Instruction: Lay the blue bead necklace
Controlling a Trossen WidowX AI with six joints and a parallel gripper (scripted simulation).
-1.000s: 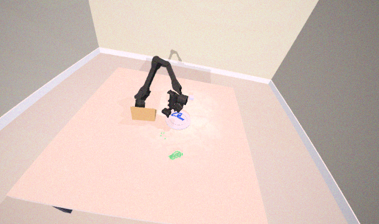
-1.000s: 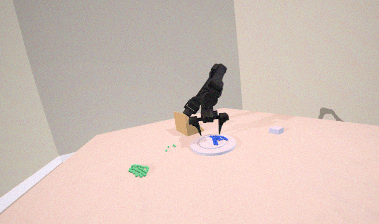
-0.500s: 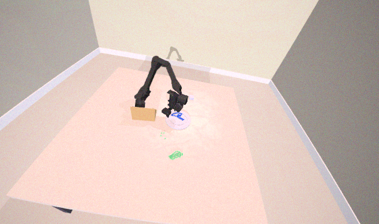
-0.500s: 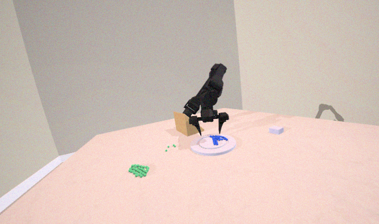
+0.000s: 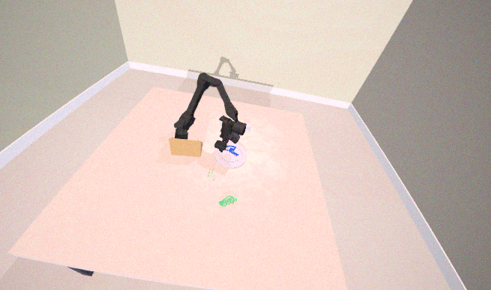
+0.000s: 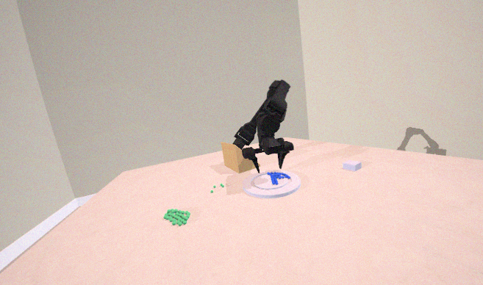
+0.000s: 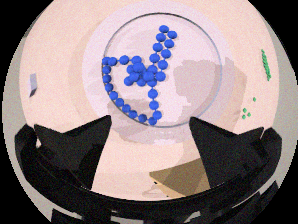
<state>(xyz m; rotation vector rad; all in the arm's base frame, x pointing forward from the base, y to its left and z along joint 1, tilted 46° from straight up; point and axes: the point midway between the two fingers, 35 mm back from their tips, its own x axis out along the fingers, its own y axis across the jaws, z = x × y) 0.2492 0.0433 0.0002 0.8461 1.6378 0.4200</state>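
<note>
My gripper tip is 5 cm short of the round white bead board, 3 cm to the left of it and 2 cm above it. Also, from my gripper tip: small grey block: 15 cm ahead, 26 cm to the left, 1 cm below.
</note>
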